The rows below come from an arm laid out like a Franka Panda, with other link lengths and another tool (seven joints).
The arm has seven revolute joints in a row. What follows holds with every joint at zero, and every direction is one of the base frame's. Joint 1 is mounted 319.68 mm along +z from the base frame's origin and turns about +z. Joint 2 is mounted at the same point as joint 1 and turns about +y. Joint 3 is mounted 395.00 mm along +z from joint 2 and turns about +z. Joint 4 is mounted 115.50 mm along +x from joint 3 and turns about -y. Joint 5 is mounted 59.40 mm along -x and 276.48 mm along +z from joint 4 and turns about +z. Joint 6 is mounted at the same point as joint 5 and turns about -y. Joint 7 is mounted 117.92 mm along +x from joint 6 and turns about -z. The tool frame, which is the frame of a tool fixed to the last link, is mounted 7.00 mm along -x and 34.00 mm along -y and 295.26 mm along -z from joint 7; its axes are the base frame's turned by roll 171.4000, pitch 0.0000 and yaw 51.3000 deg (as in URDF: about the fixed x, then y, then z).
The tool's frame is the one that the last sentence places.
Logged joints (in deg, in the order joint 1, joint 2, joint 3, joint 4, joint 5, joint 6, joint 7), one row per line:
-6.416 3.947 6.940 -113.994 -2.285 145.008 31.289
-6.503 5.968 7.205 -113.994 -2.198 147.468 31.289
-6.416 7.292 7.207 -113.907 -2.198 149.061 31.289
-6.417 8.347 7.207 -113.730 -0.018 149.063 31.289
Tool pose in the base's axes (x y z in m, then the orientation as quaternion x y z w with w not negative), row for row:
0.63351 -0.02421 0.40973 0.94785 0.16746 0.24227 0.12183
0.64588 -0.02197 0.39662 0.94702 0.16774 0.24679 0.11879
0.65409 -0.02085 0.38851 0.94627 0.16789 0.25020 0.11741
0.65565 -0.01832 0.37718 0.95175 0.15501 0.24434 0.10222
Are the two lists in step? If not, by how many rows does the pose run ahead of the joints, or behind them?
They are in step.
